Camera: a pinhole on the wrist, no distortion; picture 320 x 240 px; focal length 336.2 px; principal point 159.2 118.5 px. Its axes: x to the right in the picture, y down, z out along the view. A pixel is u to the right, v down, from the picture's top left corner.
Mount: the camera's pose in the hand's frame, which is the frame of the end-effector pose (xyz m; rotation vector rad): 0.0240 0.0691 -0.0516 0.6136 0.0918 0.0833
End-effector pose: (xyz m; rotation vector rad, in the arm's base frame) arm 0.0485 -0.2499 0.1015 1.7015 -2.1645 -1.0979
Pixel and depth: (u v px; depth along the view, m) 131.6 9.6 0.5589
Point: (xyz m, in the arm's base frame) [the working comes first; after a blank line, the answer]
In the camera's frame: -0.0459 -0.1810 0.5589

0.1743 -0.1928 -0.3842
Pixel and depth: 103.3 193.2 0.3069
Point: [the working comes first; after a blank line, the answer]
In the camera's frame: -0.0510 0.0682 0.3069

-0.0426 -0.1527 -0.1066
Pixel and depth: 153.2 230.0 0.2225
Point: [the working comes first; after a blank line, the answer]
In the camera's frame: -0.0040 0.0738 0.2225

-0.0614 -0.2115 -0.0320
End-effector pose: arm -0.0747 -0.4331 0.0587 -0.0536 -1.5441 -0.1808
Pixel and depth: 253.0 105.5 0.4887
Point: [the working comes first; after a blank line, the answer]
In the camera's frame: 0.1363 -0.0189 0.4887

-0.4259 -0.6101 0.2649
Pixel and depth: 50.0 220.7 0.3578
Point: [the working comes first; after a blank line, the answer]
In the camera's frame: -0.1162 0.1088 0.3578

-0.3904 -0.4404 0.0058
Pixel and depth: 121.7 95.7 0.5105
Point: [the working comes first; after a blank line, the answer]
In the camera's frame: -0.0569 -0.0346 0.5105

-0.4560 -0.6365 0.0739
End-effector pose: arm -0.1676 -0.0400 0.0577 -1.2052 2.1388 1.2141
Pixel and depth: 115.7 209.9 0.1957
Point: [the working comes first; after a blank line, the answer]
In the camera's frame: -0.0253 0.0532 0.1957

-0.1854 0.0680 -0.0313
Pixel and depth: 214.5 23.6 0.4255
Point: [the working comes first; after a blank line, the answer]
In the camera's frame: 0.0700 -0.1201 0.4255

-0.0429 0.0074 -0.2920
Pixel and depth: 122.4 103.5 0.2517
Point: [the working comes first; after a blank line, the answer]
In the camera's frame: -0.0276 -0.0112 0.2517

-0.1193 0.0503 -0.0825
